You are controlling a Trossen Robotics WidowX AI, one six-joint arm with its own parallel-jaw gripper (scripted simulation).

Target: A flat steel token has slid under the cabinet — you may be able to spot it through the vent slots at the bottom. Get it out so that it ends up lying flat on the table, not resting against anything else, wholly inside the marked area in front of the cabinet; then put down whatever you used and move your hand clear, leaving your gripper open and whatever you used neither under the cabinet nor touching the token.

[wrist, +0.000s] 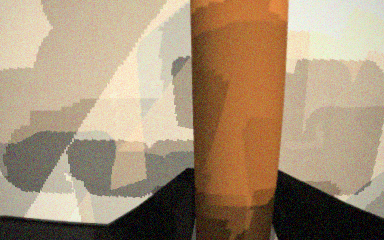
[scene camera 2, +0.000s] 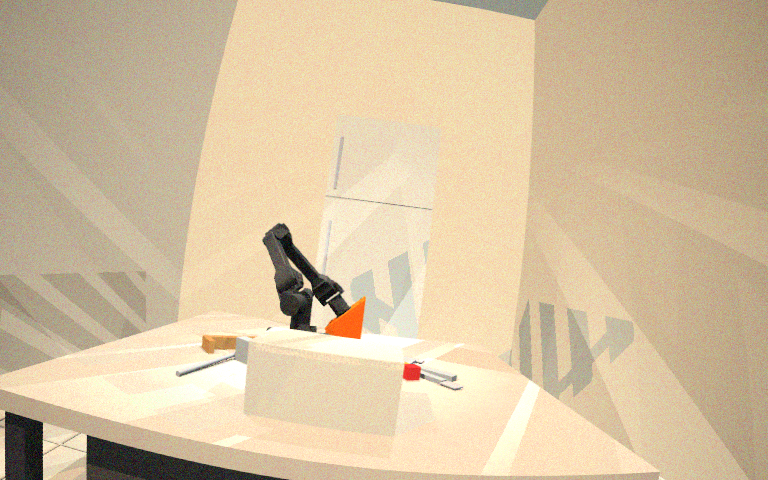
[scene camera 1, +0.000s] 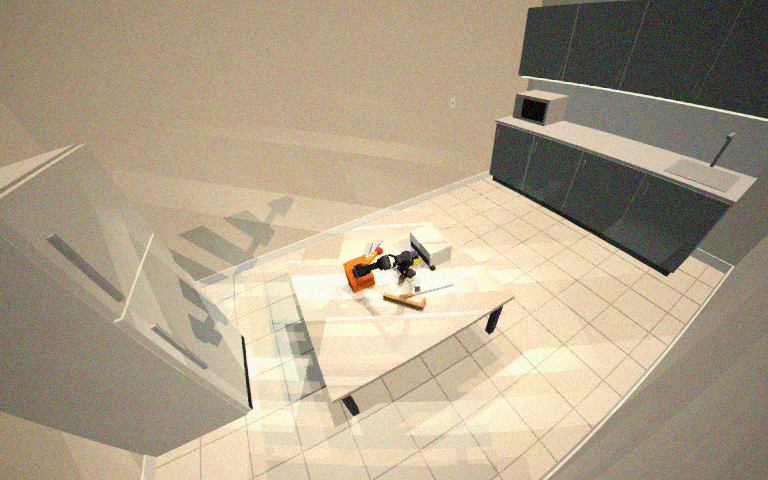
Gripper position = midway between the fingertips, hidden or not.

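Note:
From the wrist you'd see my gripper [wrist: 229, 177]. There's a brown wooden handle [wrist: 239, 62] as well, but scene camera 2 doesn't show the handle, since it's hidden by the white cabinet. That white cabinet [scene camera 2: 333, 382], [scene camera 1: 431, 245] is visible from the scene cameras.

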